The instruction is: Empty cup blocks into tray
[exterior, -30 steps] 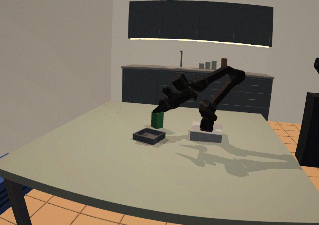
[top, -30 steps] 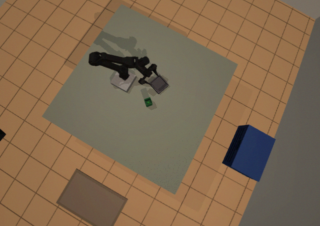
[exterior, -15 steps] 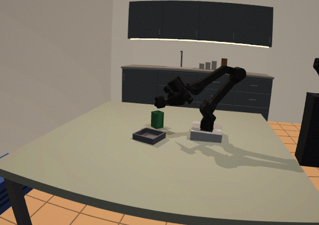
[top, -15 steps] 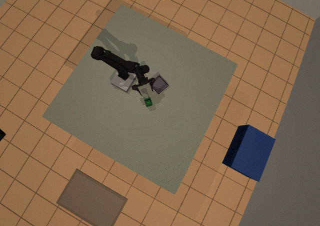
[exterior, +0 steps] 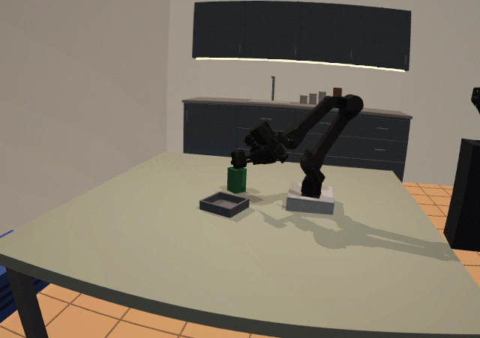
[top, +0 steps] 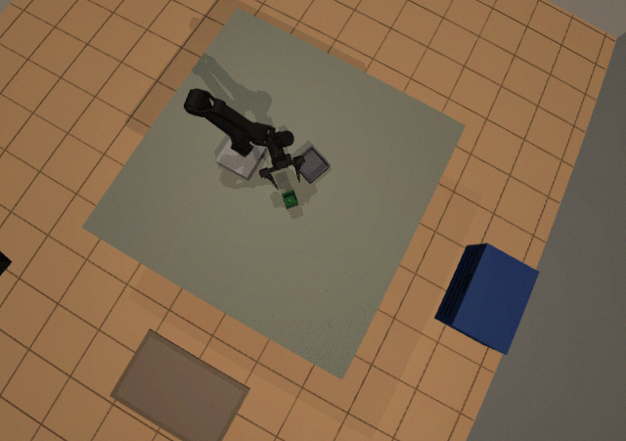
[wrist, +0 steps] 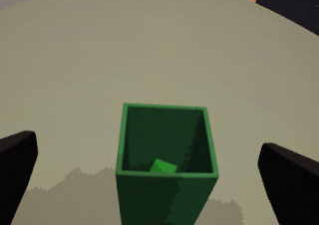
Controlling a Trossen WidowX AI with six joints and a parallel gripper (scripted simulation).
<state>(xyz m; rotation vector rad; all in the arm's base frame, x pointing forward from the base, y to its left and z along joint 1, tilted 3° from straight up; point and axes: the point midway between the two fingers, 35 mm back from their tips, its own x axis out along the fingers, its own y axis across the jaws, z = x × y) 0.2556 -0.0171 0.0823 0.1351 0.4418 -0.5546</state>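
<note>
Now: gripper tip 8 cm above the bright green block, 3 cm to the left of it and 3 cm short of it. Round my gripper tip: square green cup: 10 cm below, 3 cm to the right, 3 cm ahead; then shallow dark grey tray: 16 cm to the left, 13 cm below.
</note>
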